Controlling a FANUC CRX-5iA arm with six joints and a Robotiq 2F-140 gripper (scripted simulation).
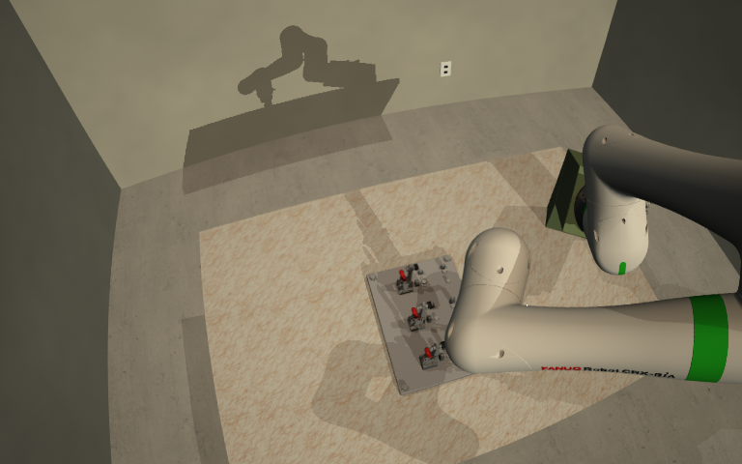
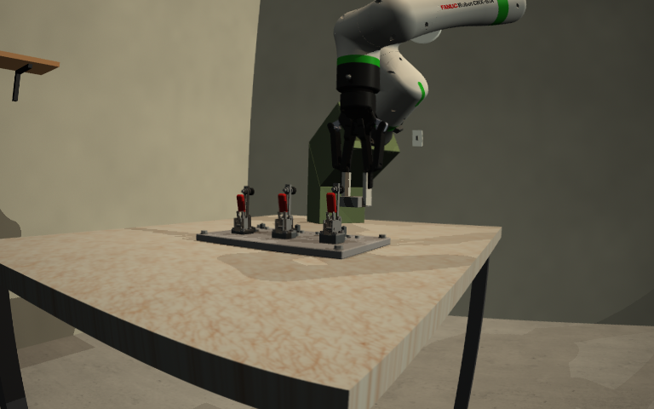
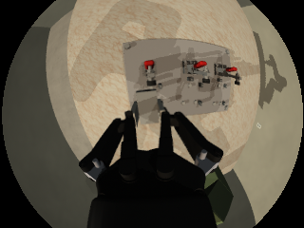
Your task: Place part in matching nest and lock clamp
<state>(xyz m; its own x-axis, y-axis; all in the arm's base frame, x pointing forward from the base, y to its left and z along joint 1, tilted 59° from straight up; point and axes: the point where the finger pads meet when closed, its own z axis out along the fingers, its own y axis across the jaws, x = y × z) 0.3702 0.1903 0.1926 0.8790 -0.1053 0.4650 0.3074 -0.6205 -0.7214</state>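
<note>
Right now my hand is 11 cm above the grey fixture plate, 10 cm to the left of it and 9 cm short of it. Also, from my hand: grey part: 3 cm below.
</note>
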